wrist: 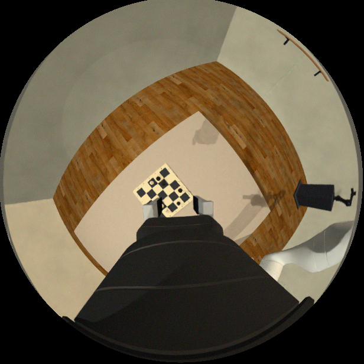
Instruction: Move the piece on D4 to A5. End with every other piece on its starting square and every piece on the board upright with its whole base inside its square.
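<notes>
The chessboard, cream with black squares, lies turned at an angle just left of the middle of the wrist view. Dark pieces stand on it, and a pale piece stands near its upper left edge. The pieces are very small, and I cannot tell which one is on D4 or read the square labels. My gripper is open and empty, high above the table. Its fingers show over the lower part of the board, and the left finger hides some of the board's lower left side.
The board lies on a beige table top with wooden floor around it. Shadows fall on the table's upper and right parts. A black box-like fixture is at the right, and a white arm part shows at the lower right.
</notes>
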